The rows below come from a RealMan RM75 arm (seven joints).
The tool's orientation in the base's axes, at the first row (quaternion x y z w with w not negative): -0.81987, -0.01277, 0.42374, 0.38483
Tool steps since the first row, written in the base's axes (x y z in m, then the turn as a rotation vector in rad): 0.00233, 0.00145, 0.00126, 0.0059, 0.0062, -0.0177; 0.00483, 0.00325, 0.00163, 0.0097, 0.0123, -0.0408; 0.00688, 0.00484, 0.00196, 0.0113, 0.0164, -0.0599; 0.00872, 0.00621, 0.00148, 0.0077, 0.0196, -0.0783; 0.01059, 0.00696, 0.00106, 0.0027, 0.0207, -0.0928; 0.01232, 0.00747, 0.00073, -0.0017, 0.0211, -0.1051; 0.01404, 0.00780, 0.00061, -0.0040, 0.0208, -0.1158; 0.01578, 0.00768, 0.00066, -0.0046, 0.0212, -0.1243
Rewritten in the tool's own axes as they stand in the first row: 0.00113, -0.00254, -0.00118, 0.0181, 0.0052, 0.0058; 0.00311, -0.00481, -0.00195, 0.0384, 0.0146, 0.0149; 0.00474, -0.00676, -0.00252, 0.0540, 0.0235, 0.0229; 0.00673, -0.00798, -0.00280, 0.0654, 0.0341, 0.0337; 0.00847, -0.00881, -0.00351, 0.0725, 0.0442, 0.0429; 0.00998, -0.00948, -0.00430, 0.0782, 0.0531, 0.0505; 0.01128, -0.01016, -0.00527, 0.0840, 0.0609, 0.0556; 0.01232, -0.01064, -0.00658, 0.0896, 0.0663, 0.0592
